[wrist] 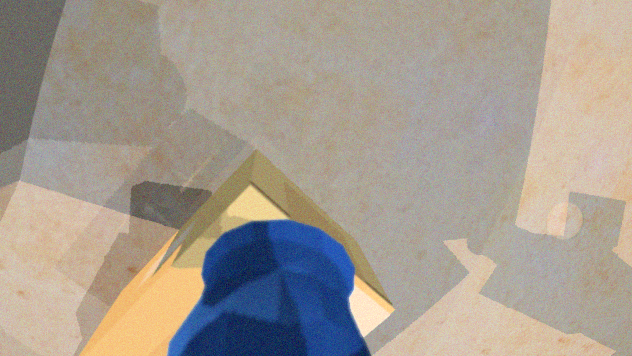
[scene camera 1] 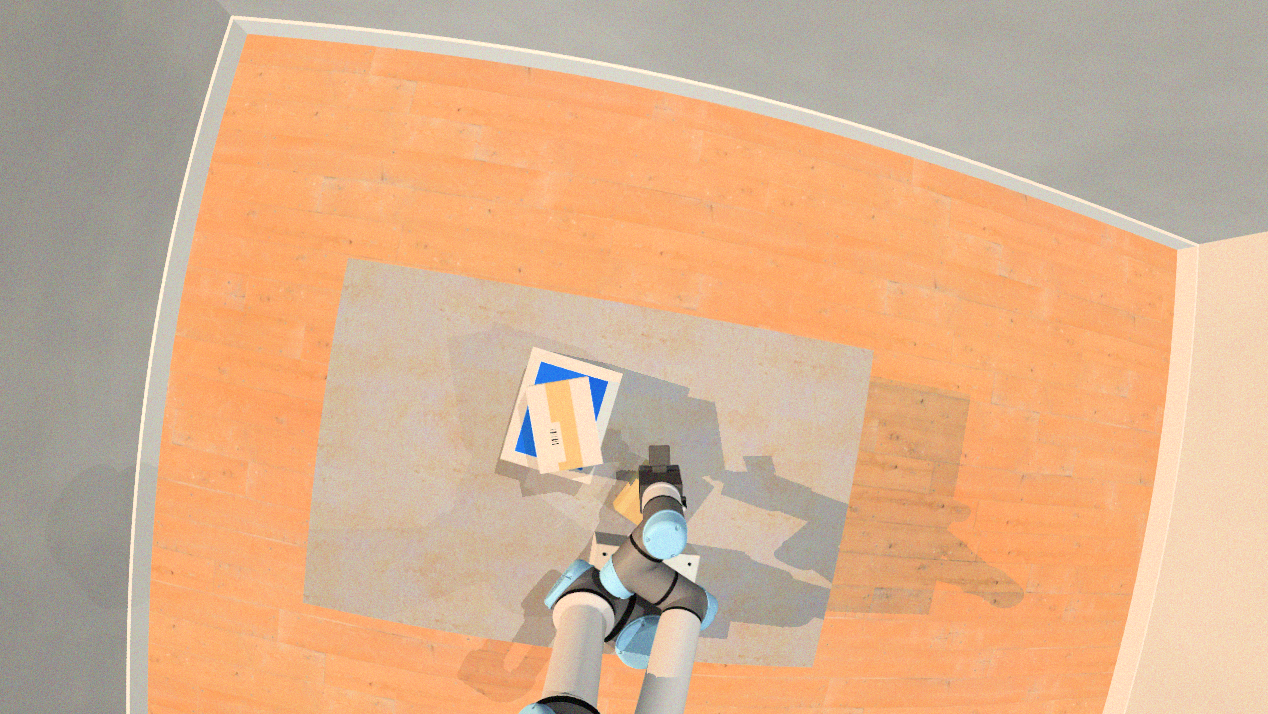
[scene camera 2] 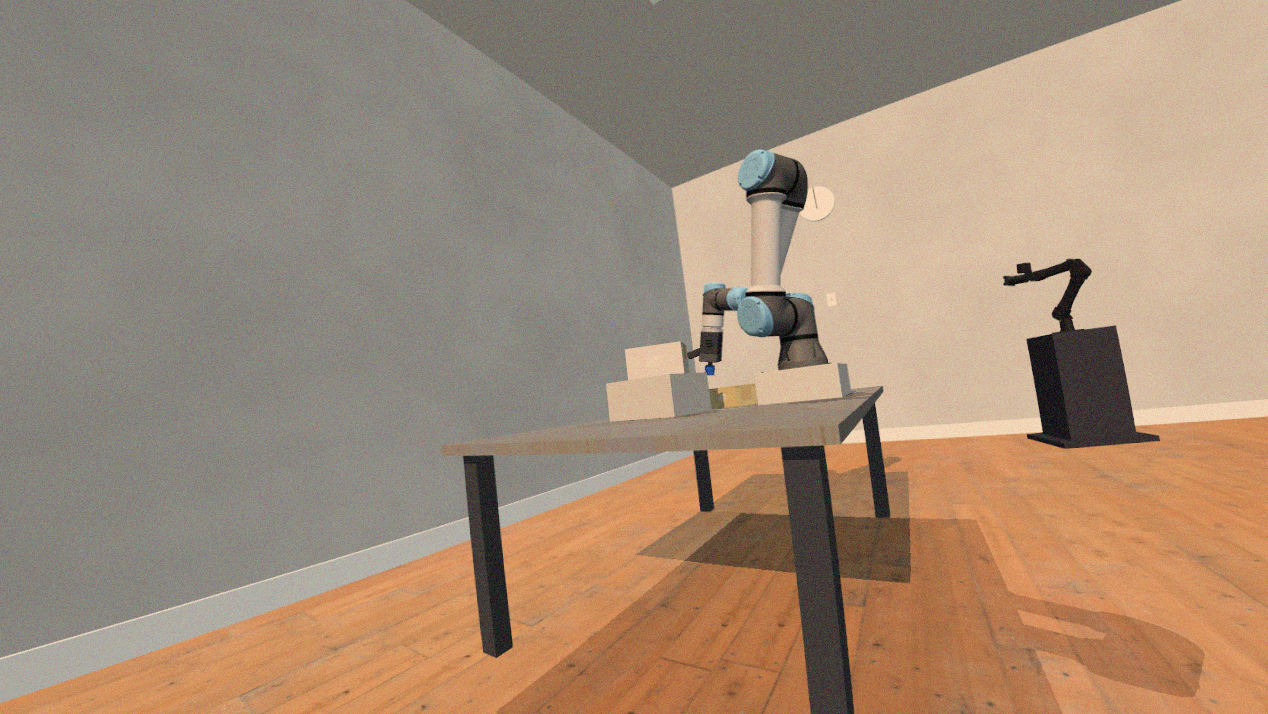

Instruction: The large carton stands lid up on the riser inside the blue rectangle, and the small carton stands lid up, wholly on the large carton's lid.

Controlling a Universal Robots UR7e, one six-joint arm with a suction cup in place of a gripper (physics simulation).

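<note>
The large carton point(scene camera 1: 568, 424) point(scene camera 2: 654, 359), tan with pale edges, stands on the white riser point(scene camera 1: 542, 357) point(scene camera 2: 655, 397). It lies skewed over the blue rectangle point(scene camera 1: 558, 373), and its near end reaches the riser's front edge. The small tan carton point(scene camera 1: 626, 503) point(scene camera 2: 736, 394) point(wrist: 252, 203) lies on the table beside the riser, partly hidden under the wrist. My blue suction cup point(wrist: 273, 283) point(scene camera 2: 709, 369) hangs just above the small carton with a gap between them. It holds nothing.
The grey table point(scene camera 1: 398, 444) point(scene camera 2: 691, 432) carries the riser and the arm's pale base block point(scene camera 2: 803, 381). A black arm on a dark pedestal point(scene camera 2: 1078, 381) stands far off on the wooden floor.
</note>
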